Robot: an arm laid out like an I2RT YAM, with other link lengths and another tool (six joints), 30 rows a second.
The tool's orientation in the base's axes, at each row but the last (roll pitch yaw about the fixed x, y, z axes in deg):
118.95, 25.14, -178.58
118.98, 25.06, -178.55
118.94, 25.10, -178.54
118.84, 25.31, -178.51
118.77, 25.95, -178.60
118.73, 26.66, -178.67
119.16, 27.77, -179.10
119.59, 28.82, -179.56
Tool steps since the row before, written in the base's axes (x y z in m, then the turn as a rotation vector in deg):
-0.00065, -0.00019, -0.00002, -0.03, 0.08, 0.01
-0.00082, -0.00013, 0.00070, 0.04, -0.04, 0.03
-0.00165, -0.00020, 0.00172, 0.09, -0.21, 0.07
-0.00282, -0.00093, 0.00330, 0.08, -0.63, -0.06
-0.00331, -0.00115, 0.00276, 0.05, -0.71, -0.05
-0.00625, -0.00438, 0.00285, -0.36, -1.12, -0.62
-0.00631, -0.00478, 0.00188, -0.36, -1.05, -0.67
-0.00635, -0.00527, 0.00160, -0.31, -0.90, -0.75
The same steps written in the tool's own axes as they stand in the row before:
0.00060, 0.00014, -0.00028, 0.02, 0.06, 0.06
0.00045, 0.00081, -0.00057, -0.05, -0.01, -0.04
0.00077, 0.00190, -0.00123, -0.11, -0.08, -0.20
0.00116, 0.00326, -0.00278, -0.03, -0.38, -0.51
0.00179, 0.00294, -0.00283, -0.01, -0.39, -0.59
0.00440, 0.00270, -0.00631, 0.62, -0.87, -0.79
0.00477, 0.00177, -0.00635, 0.65, -0.87, -0.71
0.00483, 0.00132, -0.00675, 0.64, -0.88, -0.53

